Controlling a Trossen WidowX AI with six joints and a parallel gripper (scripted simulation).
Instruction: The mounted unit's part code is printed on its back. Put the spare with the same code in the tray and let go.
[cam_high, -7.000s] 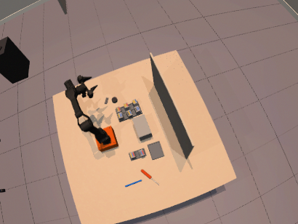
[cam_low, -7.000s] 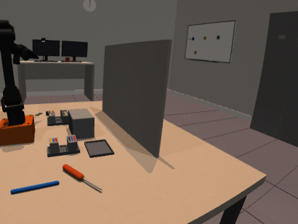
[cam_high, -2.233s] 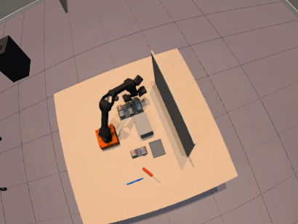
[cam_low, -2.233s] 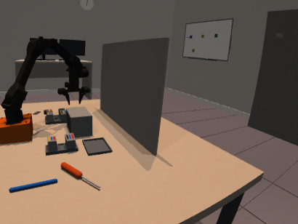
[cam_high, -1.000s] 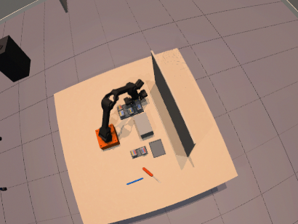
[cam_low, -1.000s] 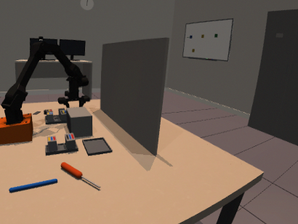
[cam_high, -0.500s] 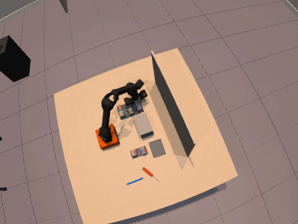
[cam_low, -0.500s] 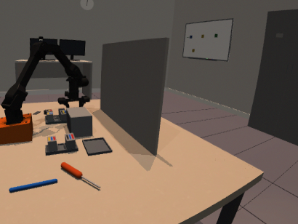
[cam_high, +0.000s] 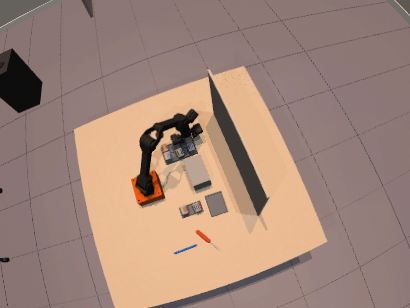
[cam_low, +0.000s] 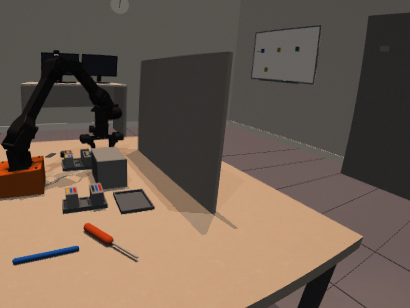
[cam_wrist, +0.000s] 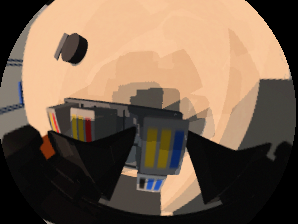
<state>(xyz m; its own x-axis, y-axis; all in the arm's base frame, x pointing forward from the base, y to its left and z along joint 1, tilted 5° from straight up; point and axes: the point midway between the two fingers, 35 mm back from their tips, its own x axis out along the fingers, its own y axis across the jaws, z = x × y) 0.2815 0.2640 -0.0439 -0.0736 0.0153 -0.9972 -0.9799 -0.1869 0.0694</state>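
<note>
My gripper tip is now 30 mm below the dark spare. Round my gripper tip: mounted unit: 10 mm ahead, 220 mm to the right, 30 mm above; grey panel: 240 mm ahead, 200 mm to the right, 210 mm above; blue marker pen: 170 mm behind, 630 mm to the right, 10 mm below.
</note>
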